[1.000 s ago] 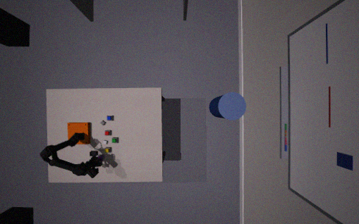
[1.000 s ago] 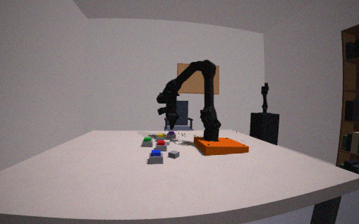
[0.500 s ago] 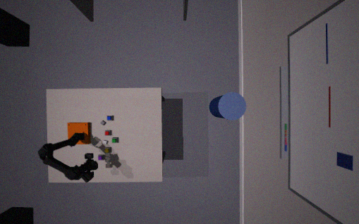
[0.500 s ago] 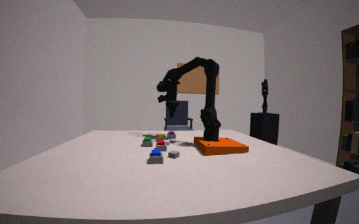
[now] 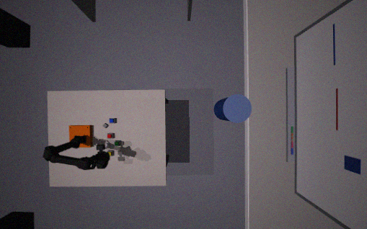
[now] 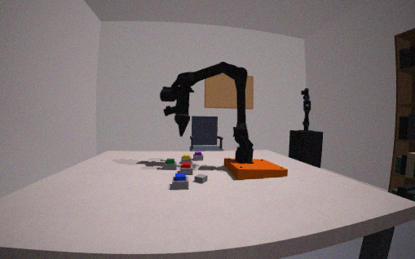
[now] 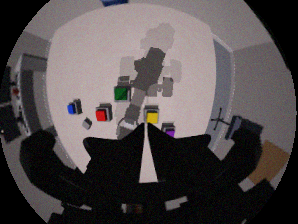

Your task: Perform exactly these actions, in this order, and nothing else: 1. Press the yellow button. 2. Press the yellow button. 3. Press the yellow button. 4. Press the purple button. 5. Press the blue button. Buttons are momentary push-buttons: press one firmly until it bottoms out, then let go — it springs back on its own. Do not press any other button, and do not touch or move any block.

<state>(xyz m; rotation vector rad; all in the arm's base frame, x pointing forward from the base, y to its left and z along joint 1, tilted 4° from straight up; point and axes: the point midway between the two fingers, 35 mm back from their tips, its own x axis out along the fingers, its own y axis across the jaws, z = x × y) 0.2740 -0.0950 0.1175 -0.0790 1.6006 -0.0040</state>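
Right now my gripper tip is 1 cm past the blue button, 28 cm to the right of it and 10 cm above it. The rest, counted from my gripper tip: green button 4 cm ahead, 7 cm to the left, 10 cm below; then white block 5 cm behind, 5 cm to the left, 12 cm below; then yellow button 2 cm behind, 3 cm to the right, 10 cm below.
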